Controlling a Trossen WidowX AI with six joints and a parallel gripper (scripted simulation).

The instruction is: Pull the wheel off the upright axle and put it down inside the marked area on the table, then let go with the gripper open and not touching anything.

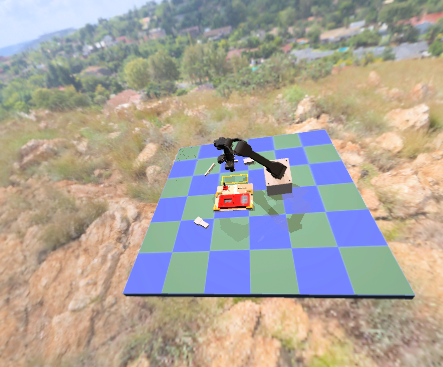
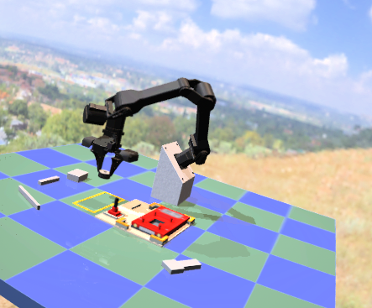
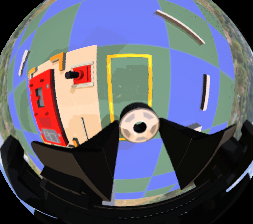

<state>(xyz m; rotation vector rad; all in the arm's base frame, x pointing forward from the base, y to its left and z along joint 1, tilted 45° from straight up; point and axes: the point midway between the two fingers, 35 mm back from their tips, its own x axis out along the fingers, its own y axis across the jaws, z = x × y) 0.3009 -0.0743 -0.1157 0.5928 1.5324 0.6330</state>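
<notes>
Right now my gripper tip is 90 mm to the right of the upright axle, 60 mm short of it and 60 mm above it. The rest, counted from my gripper tip: wheel right at my gripper tip; then short bar 200 mm to the right, 90 mm below, 20 mm ahead; then long bar 200 mm ahead, 130 mm to the right, 90 mm below.
</notes>
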